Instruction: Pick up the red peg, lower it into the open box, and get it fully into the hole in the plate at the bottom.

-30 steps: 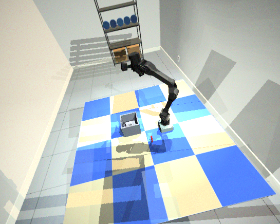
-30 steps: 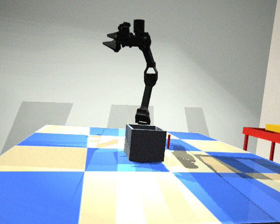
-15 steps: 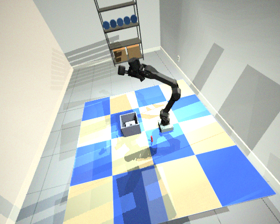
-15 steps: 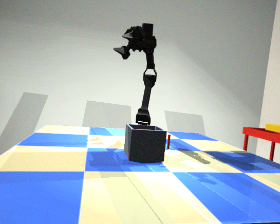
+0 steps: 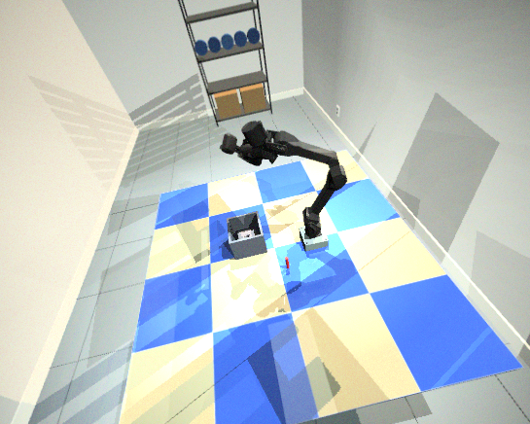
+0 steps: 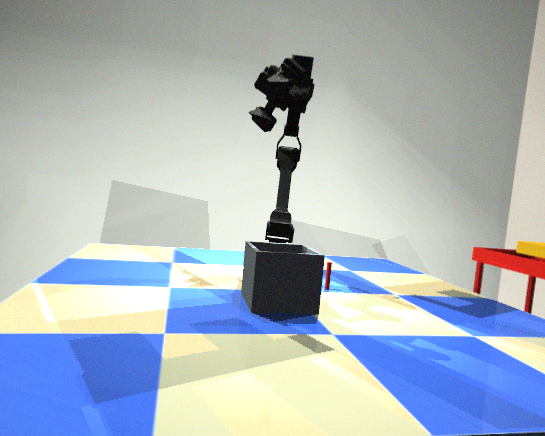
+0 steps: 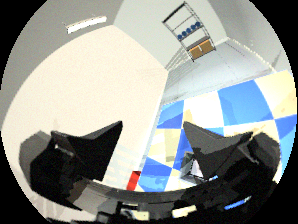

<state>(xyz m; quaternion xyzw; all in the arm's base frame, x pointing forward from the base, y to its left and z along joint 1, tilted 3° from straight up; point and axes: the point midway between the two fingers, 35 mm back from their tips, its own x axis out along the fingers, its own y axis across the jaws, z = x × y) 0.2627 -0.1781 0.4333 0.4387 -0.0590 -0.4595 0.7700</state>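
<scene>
Right now the red peg is 45 cm below my gripper tip, 29 cm to the left of it and 9 cm behind it.
</scene>
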